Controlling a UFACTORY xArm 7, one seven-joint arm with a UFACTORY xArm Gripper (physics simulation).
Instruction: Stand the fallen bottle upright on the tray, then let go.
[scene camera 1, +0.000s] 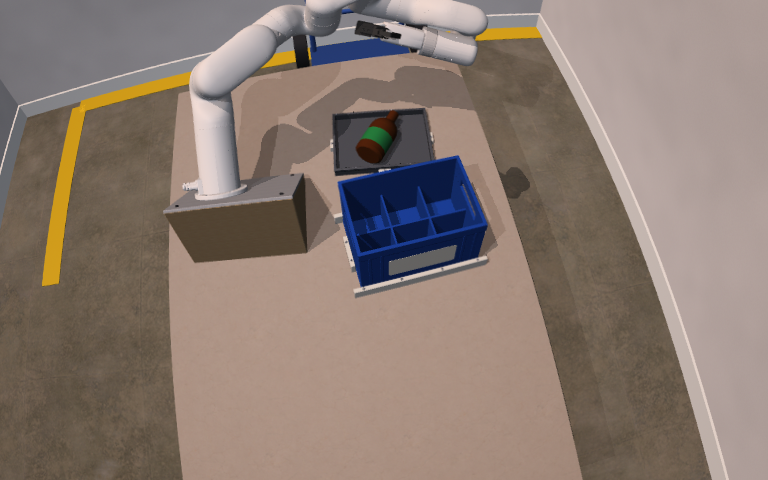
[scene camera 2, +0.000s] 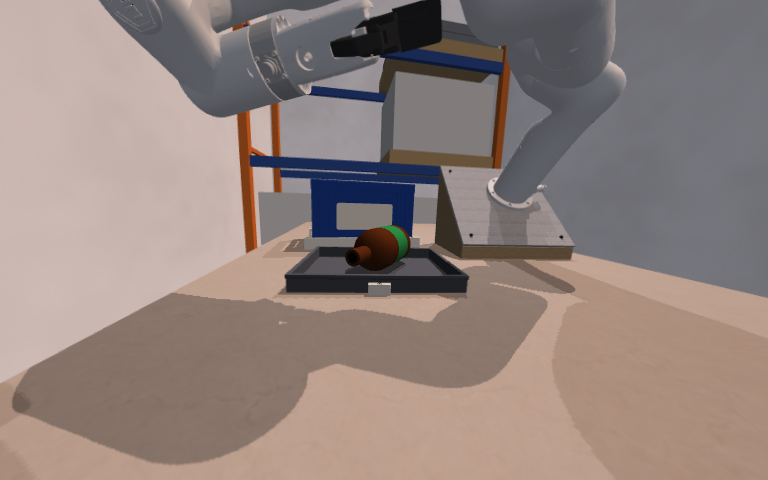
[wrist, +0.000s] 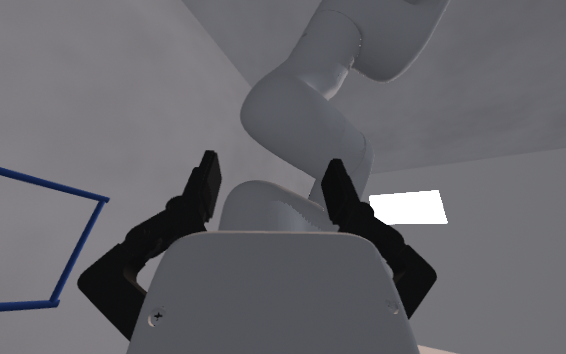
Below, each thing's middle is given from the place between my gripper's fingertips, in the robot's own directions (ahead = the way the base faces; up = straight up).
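Distances are counted from my hand: the brown bottle (scene camera 2: 375, 249), 28 cm below, 2 cm ahead and 13 cm to the right of my hand; the blue divided crate (scene camera 1: 399, 222), 23 cm below, 4 cm ahead and 43 cm to the right; the dark grey tray (scene camera 2: 324, 270), 31 cm below, 3 cm ahead and 12 cm to the right.
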